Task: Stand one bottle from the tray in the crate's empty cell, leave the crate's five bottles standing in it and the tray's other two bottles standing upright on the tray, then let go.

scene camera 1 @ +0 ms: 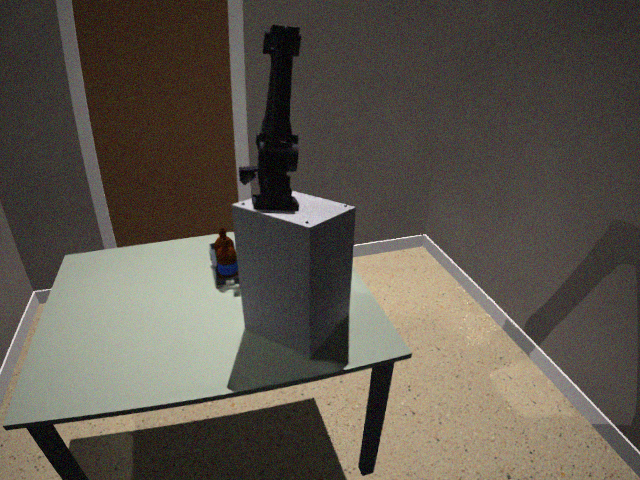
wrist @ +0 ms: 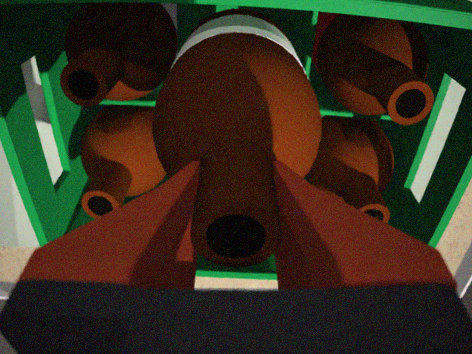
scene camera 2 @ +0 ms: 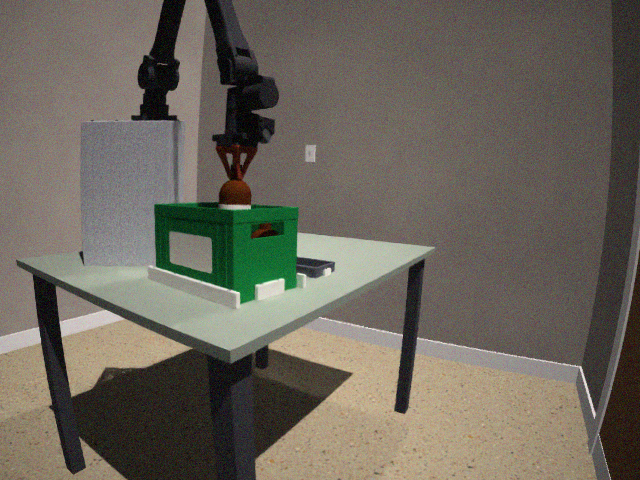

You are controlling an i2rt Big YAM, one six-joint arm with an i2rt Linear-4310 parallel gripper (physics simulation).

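Places are measured from the arm's base along level axes (x ahead, y left, z up), in centimetres.
Pixels of known places: gripper, fingertip midpoint: (wrist: pixel 236 176) (scene camera 2: pixel 235 179); arm's base at its link origin: (scene camera 1: pixel 274 205) (scene camera 2: pixel 154 120).
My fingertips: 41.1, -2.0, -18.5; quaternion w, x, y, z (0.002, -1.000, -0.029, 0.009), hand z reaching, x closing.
Observation:
Ahead of a thing's pixels: the offset from my fingertips to its middle, as dx, dy, dz. "spot": to the spot under its first point. Level surfaces: height alone.
My gripper (scene camera 2: pixel 236 176) (wrist: pixel 236 176) is shut on the neck of a brown bottle @(-0.1, +0.0, -4.5) (scene camera 2: pixel 235 193) (wrist: pixel 235 110) with a white label. The bottle is upright in scene camera 2, its lower part inside the green crate @(+0.3, -3.8, -14.5) (scene camera 2: pixel 264 268) (wrist: pixel 400 14) and its shoulder above the rim; its base is hidden. Several brown crate bottles, including a back left one @(-8.3, +0.3, -14.7) (wrist: pixel 120 37), a back right one @(+9.3, +0.5, -14.7) (wrist: pixel 372 60), a front left one @(-8.7, -8.1, -14.7) (wrist: pixel 125 145) and a front right one @(+9.3, -7.8, -14.7) (wrist: pixel 355 150), stand around it; the fifth is hidden. A blue-labelled bottle @(-10.6, +17.8, -15.0) (scene camera 1: pixel 225 253) stands on the dark tray (scene camera 1: pixel 212 256) (scene camera 2: pixel 316 267); another cannot be made out.
White strips, one long @(spot: +3.3, -14.1, -21.5) (scene camera 2: pixel 193 286) and one short @(spot: +15.1, -4.1, -21.7) (scene camera 2: pixel 270 289), lie along the crate's foot. The grey pedestal (scene camera 1: pixel 273 268) (scene camera 2: pixel 126 191) carries the arm and hides part of the tray in scene camera 1. The table @(dz -23.3) (scene camera 1: pixel 129 320) (scene camera 2: pixel 356 253) ends close beside the crate.

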